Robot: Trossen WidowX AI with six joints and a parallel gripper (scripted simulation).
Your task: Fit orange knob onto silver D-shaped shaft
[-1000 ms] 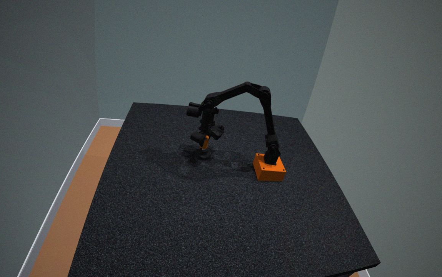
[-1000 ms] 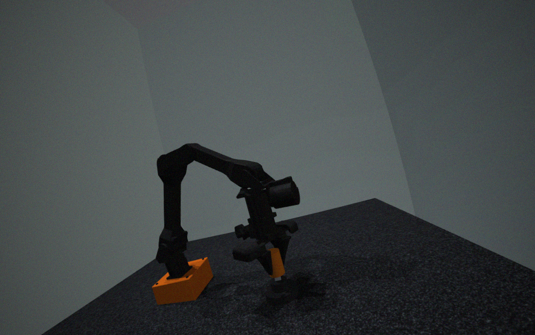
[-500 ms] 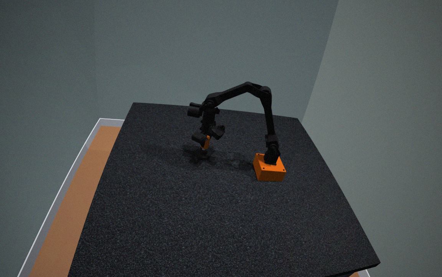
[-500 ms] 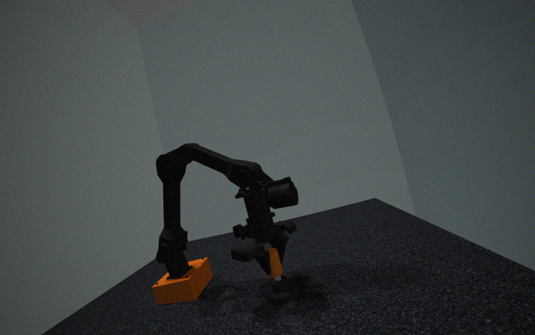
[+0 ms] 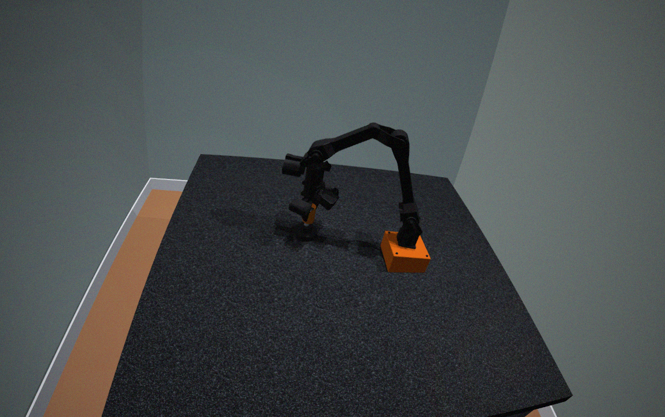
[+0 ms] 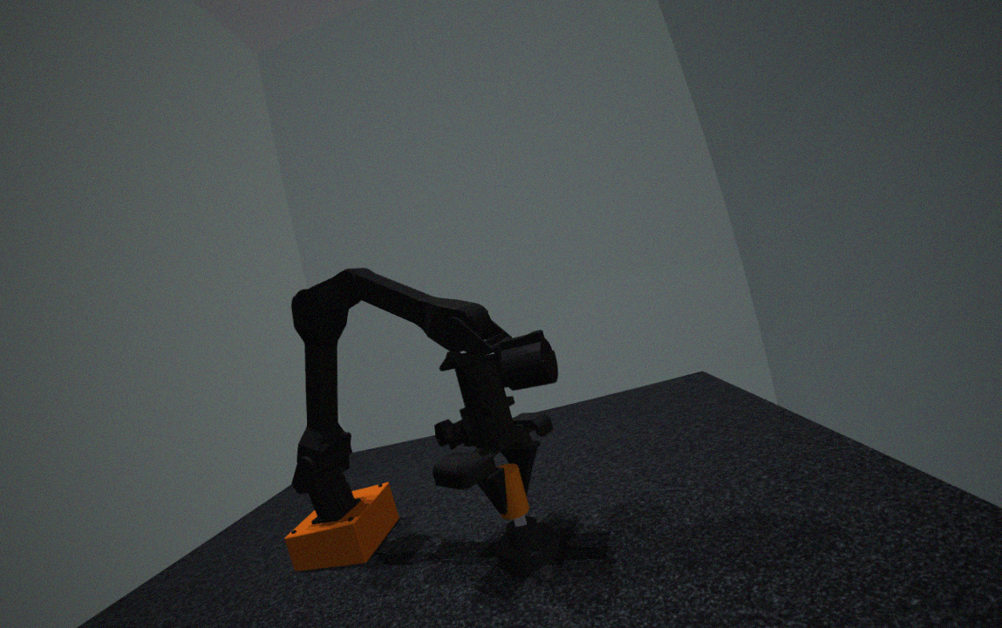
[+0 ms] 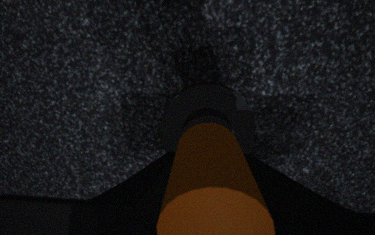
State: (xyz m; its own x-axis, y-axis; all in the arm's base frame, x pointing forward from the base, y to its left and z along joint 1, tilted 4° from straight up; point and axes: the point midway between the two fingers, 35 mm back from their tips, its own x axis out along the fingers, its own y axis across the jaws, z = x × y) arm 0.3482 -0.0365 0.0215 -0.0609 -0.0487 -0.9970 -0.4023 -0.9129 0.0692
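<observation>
Now: the dark round pedestal 4 cm below my gripper tip. The rest, counted from my gripper tip: orange knob (3 cm above).
</observation>
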